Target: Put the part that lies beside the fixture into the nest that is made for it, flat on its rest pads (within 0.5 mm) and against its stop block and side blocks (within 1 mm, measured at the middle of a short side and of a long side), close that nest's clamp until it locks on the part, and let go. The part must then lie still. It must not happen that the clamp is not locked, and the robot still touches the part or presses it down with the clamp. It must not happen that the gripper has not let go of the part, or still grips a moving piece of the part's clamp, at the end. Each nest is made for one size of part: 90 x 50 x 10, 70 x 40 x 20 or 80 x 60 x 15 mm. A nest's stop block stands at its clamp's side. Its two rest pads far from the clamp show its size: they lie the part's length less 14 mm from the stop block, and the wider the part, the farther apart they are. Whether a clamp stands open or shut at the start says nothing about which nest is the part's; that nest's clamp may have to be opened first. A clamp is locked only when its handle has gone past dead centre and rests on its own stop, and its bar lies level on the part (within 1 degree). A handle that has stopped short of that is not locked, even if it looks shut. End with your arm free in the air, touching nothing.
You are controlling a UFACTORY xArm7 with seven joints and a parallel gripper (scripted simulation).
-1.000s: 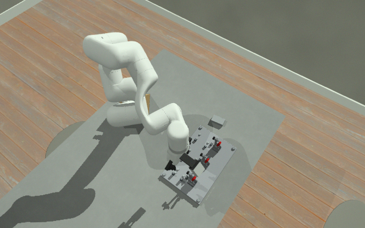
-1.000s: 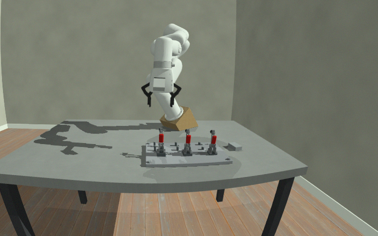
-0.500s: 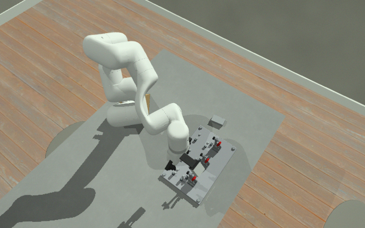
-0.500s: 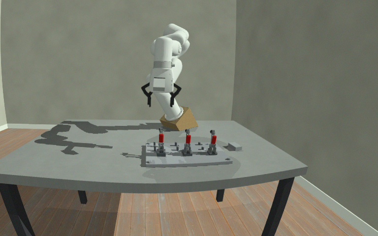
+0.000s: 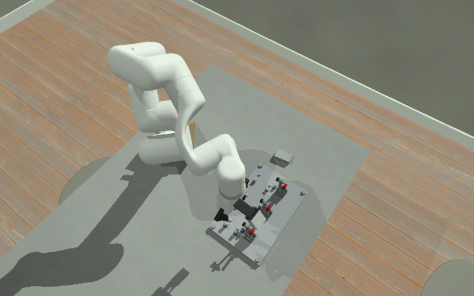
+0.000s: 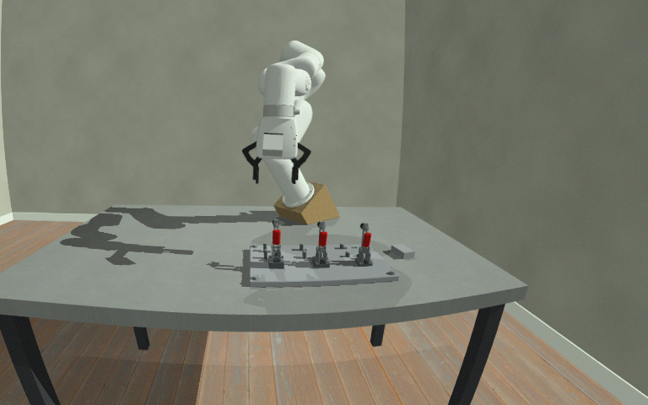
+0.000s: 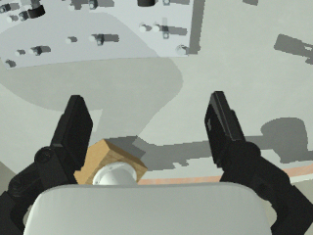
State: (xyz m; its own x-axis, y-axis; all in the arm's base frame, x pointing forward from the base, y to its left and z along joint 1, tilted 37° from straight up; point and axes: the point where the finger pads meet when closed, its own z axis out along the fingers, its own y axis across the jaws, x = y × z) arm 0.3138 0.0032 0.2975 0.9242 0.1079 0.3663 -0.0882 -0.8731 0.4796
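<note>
Right now the part is 370 mm to the left of my hand, 200 mm below it and 30 mm ahead of it. Round my hand: fixture plate: 210 mm below, 110 mm to the left, 50 mm ahead.
</note>
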